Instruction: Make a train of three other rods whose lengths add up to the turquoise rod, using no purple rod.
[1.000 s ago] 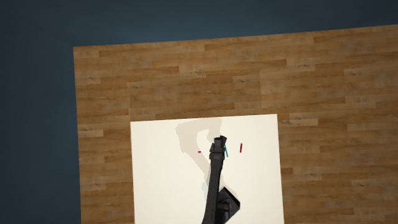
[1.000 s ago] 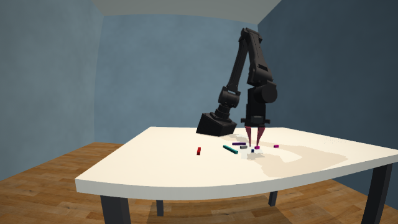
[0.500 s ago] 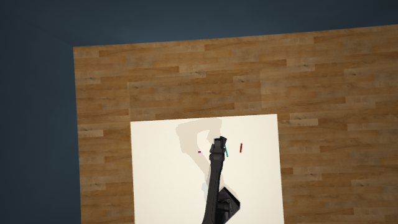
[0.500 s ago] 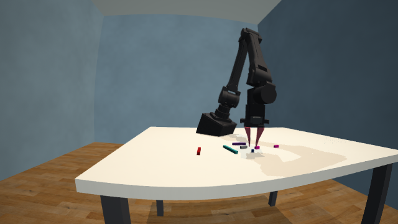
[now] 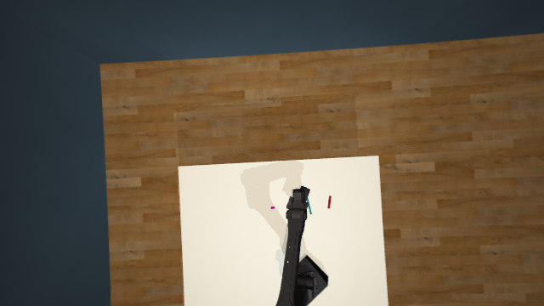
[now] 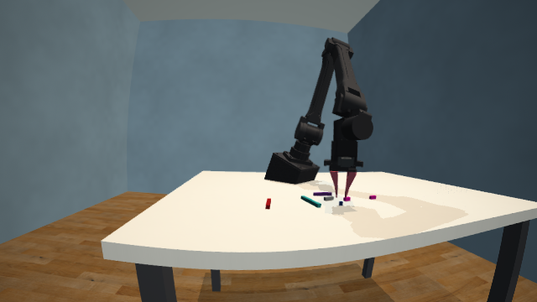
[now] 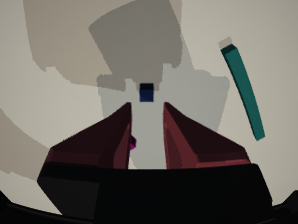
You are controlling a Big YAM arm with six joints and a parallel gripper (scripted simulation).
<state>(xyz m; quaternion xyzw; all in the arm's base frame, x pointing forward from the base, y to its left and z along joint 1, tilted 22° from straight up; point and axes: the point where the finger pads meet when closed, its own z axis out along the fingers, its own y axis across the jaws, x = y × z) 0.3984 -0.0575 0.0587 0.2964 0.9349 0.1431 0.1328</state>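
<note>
Right now my hand is 2 cm above the blue rod. Round my hand: turquoise rod (7 cm to the right, 5 cm behind, 2 cm below); grey rod (6 cm behind, 2 cm below); purple rod (11 cm behind, 2 cm below, 1 cm to the left).
</note>
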